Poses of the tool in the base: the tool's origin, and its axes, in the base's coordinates. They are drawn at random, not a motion.
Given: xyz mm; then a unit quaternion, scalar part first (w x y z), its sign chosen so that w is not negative.
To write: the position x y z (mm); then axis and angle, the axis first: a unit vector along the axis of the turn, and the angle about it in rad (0 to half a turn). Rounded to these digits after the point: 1 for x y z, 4 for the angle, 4 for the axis.
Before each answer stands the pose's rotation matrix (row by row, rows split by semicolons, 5 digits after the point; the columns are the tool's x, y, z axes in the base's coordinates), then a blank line. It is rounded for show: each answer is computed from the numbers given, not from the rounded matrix.
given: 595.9 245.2 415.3 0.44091 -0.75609 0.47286 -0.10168
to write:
0.53213 -0.62538 0.57073; -0.80471 -0.16401 0.57057; -0.26322 -0.76289 -0.59052

595.9 245.2 415.3 -0.8424 0.5268 -0.1133 2.2284
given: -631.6 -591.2 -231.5 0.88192 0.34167 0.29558 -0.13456
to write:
0.78905 0.43933 0.42941; -0.03536 0.73031 -0.68220; -0.61331 0.52311 0.59179

-631.6 -591.2 -231.5 0.7248 0.6270 -0.2855 0.9817
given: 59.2 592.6 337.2 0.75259 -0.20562 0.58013 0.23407
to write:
0.21733 -0.59088 0.77693; 0.11374 0.80587 0.58107; -0.96945 -0.03791 0.24235

59.2 592.6 337.2 -0.3123 0.8810 0.3555 1.4376
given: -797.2 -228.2 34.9 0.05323 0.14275 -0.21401 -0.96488
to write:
-0.95358 0.04162 -0.29826; -0.16382 -0.90273 0.39779; -0.25269 0.42818 0.86764

-797.2 -228.2 34.9 0.1430 -0.2143 -0.9662 3.0351
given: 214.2 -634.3 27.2 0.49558 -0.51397 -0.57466 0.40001
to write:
0.01952 0.19424 -0.98076; 0.98718 0.15166 0.04969; 0.15839 -0.96916 -0.18879

214.2 -634.3 27.2 -0.5917 -0.6616 0.4605 2.1046
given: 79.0 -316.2 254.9 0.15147 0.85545 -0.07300 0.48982
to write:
0.50949 -0.27328 0.81593; 0.02349 -0.94346 -0.33067; 0.86016 0.18764 -0.47426

79.0 -316.2 254.9 0.8654 -0.0739 0.4955 2.8375
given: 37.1 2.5 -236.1 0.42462 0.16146 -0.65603 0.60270
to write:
-0.58725 -0.72369 -0.36251; 0.29999 0.22136 -0.92790; 0.75176 -0.65366 0.08711

37.1 2.5 -236.1 0.1783 -0.7246 0.6657 2.2645
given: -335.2 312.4 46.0 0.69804 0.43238 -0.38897 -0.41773
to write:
0.34841 0.24682 -0.90426; -0.91954 0.27710 -0.27867; 0.18180 0.92860 0.32351

-335.2 312.4 46.0 0.6038 -0.5432 -0.5834 1.5963
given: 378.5 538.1 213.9 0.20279 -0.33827 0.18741 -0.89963
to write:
-0.68890 0.23808 0.68464; -0.49166 -0.84751 -0.20000; 0.53262 -0.47439 0.70090

378.5 538.1 213.9 -0.3454 0.1914 -0.9187 2.7332
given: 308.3 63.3 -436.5 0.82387 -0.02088 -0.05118 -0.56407
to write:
0.35841 0.93159 -0.06078; -0.92731 0.36277 0.09214; 0.10789 0.02333 0.99389

308.3 63.3 -436.5 -0.0368 -0.0903 -0.9952 1.2052
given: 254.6 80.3 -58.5 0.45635 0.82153 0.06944 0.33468
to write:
0.76633 -0.19137 0.61328; 0.41956 -0.57385 -0.70333; 0.48652 0.79629 -0.35947

254.6 80.3 -58.5 0.9233 0.0780 0.3761 2.1938
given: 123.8 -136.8 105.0 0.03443 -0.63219 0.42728 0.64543
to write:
-0.19830 -0.58469 -0.78665; -0.49580 -0.63249 0.59509; -0.84549 0.50803 -0.16447

123.8 -136.8 105.0 -0.6326 0.4275 0.6458 3.0727
